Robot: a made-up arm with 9 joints. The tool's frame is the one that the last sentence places. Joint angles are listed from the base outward.
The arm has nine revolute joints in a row. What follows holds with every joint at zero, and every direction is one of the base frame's. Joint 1 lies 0.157 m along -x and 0.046 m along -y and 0.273 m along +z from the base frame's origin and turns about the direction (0.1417, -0.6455, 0.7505). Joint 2 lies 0.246 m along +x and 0.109 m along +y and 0.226 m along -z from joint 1 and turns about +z. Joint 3 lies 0.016 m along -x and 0.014 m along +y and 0.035 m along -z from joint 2 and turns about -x. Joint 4 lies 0.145 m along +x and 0.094 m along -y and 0.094 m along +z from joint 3 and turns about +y. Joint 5 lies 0.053 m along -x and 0.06 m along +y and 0.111 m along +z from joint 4 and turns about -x. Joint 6 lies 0.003 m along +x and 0.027 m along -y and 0.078 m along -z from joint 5 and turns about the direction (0.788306, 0.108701, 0.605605). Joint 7 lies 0.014 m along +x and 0.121 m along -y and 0.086 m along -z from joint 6 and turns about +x. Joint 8 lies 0.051 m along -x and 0.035 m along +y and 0.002 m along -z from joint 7 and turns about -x. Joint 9 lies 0.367 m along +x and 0.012 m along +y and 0.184 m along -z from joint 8 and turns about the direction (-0.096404, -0.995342, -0.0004). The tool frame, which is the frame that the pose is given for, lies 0.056 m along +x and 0.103 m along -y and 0.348 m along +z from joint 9; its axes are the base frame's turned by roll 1.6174, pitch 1.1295 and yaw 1.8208 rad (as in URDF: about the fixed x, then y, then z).
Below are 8 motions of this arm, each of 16 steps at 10 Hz.
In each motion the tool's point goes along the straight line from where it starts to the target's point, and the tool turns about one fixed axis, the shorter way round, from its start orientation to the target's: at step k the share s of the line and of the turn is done. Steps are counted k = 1, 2, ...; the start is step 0. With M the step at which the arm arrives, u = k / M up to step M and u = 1 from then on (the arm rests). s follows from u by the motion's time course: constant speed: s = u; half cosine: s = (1 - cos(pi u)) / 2; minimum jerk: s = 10 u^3 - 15 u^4 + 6 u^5.
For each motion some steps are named. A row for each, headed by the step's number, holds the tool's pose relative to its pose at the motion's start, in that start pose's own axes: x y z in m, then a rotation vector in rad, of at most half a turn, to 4 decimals.
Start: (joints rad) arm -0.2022 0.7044 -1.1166 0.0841 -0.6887 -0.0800 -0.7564 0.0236 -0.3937
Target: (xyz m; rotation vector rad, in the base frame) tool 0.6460 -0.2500 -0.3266 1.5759 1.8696 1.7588
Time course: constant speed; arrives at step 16
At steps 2, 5, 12, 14, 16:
2: -0.0353 -0.0253 -0.0480 0.0006 -0.0448 0.0752
5: -0.0882 -0.0633 -0.1201 0.0015 -0.1121 0.1881
12: -0.2116 -0.1518 -0.2883 0.0036 -0.2689 0.4515
14: -0.2469 -0.1771 -0.3363 0.0042 -0.3138 0.5267
16: -0.2822 -0.2024 -0.3843 0.0048 -0.3586 0.6020

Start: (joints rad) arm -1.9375 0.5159 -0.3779 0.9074 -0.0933 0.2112 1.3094 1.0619 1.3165
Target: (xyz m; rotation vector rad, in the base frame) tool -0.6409 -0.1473 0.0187 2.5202 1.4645 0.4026
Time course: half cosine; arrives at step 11
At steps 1, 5, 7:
1: 0.0000 -0.0030 -0.0009 0.0010 0.0213 0.0098
5: 0.0003 -0.0643 -0.0187 0.0201 0.4520 0.2074
7: 0.0005 -0.1061 -0.0309 0.0332 0.7460 0.3423

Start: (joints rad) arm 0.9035 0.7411 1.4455 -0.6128 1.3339 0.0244 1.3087 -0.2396 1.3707
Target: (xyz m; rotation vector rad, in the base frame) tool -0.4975 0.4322 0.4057 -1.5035 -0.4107 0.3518
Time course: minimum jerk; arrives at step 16
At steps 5, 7, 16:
5: 0.0437 -0.0395 0.0304 0.0896 0.2185 0.0243
7: 0.0933 -0.0842 0.0648 0.1912 0.4661 0.0519
16: 0.2429 -0.2192 0.1687 0.4980 1.2138 0.1352

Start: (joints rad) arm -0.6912 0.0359 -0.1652 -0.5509 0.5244 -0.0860 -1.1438 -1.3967 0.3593
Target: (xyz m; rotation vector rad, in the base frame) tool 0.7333 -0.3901 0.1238 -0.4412 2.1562 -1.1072
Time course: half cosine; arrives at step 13
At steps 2, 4, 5, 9, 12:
2: 0.0157 0.0124 0.0294 -0.0024 0.0569 -0.0523
4: 0.0594 0.0466 0.1109 -0.0090 0.2145 -0.1974
5: 0.0887 0.0697 0.1658 -0.0135 0.3204 -0.2949
9: 0.2155 0.1693 0.4028 -0.0328 0.7785 -0.7164
12: 0.2708 0.2128 0.5062 -0.0412 0.9786 -0.9005

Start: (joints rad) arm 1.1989 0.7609 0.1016 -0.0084 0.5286 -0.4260 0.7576 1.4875 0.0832
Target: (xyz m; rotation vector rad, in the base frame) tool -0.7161 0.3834 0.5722 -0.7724 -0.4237 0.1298
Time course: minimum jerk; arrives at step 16
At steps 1, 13, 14, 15, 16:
1: -0.0010 -0.0002 -0.0002 0.0008 -0.0005 0.0003
13: -0.4421 -0.1005 -0.0689 0.3279 -0.2026 0.1144
14: -0.4573 -0.1040 -0.0713 0.3392 -0.2095 0.1184
15: -0.4637 -0.1054 -0.0723 0.3439 -0.2125 0.1200
16: -0.4648 -0.1057 -0.0725 0.3447 -0.2130 0.1203

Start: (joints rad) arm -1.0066 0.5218 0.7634 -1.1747 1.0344 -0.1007 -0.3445 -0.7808 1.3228
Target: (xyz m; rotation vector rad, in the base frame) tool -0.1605 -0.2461 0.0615 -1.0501 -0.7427 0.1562
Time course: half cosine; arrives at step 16
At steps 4, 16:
4: -0.0216 0.0150 0.0083 0.0503 -0.0601 -0.0768
16: -0.1475 0.1023 0.0568 0.3435 -0.4105 -0.5242

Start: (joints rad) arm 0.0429 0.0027 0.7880 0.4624 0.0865 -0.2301 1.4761 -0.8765 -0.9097
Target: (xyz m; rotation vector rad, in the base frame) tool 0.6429 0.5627 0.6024 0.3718 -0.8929 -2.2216
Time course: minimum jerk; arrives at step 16
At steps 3, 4, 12, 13, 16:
3: 0.0418 0.0124 0.0133 -0.0129 0.0867 0.0144
4: 0.0886 0.0263 0.0281 -0.0273 0.1841 0.0305
12: 0.7677 0.2280 0.2436 -0.2364 1.5943 0.2639
13: 0.8145 0.2419 0.2585 -0.2508 1.6917 0.2800
16: 0.8563 0.2543 0.2718 -0.2637 1.7784 0.2944

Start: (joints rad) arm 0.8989 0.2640 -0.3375 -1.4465 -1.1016 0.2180 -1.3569 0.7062 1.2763
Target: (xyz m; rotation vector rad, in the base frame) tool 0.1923 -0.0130 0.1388 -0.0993 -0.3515 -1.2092
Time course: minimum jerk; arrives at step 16
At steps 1, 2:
1: -0.0004 -0.0009 -0.0003 -0.0022 0.0021 -0.0019
2: -0.0027 -0.0068 -0.0018 -0.0159 0.0149 -0.0138

